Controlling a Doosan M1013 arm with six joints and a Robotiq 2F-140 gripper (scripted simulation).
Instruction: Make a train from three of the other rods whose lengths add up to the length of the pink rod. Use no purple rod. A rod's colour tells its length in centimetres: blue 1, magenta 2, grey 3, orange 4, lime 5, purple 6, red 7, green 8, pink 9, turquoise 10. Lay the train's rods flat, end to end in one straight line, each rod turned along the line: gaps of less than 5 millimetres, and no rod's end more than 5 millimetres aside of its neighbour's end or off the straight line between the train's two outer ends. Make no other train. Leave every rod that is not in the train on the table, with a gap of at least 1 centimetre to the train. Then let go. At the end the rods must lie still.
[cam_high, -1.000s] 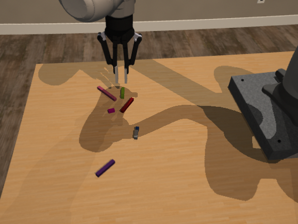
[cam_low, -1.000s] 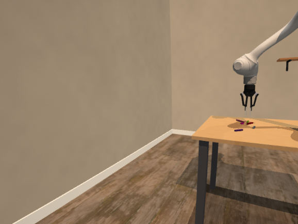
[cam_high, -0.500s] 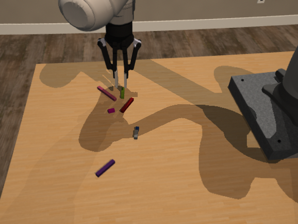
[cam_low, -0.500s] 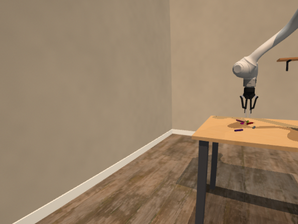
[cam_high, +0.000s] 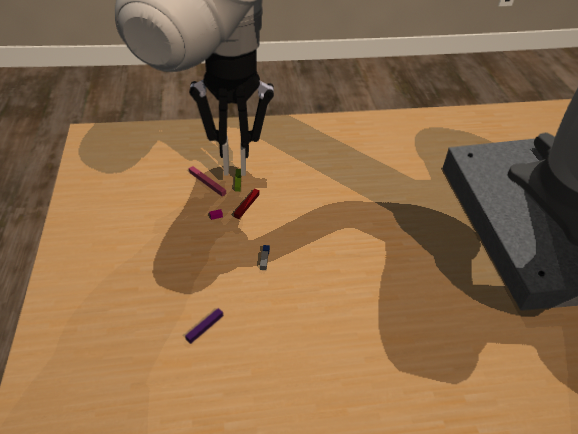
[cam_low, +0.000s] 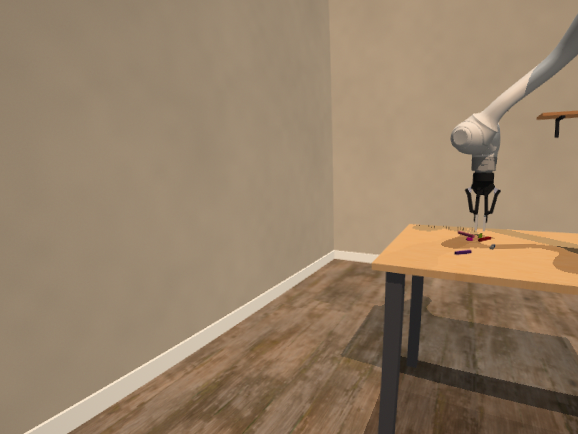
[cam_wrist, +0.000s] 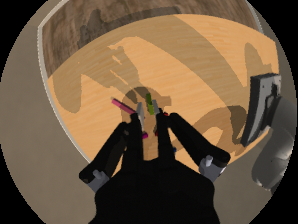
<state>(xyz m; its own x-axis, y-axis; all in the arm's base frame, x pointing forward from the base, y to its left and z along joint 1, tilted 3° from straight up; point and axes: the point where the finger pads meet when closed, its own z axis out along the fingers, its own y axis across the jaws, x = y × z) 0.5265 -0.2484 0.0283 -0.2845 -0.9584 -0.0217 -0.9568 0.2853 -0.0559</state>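
Now: hand 5 cm above the lime rod. Round my hand: magenta rod 5 cm ahead, 8 cm to the left, 5 cm below; red rod 7 cm to the left, 5 cm below; pink rod 5 cm ahead, 1 cm to the right, 5 cm below.
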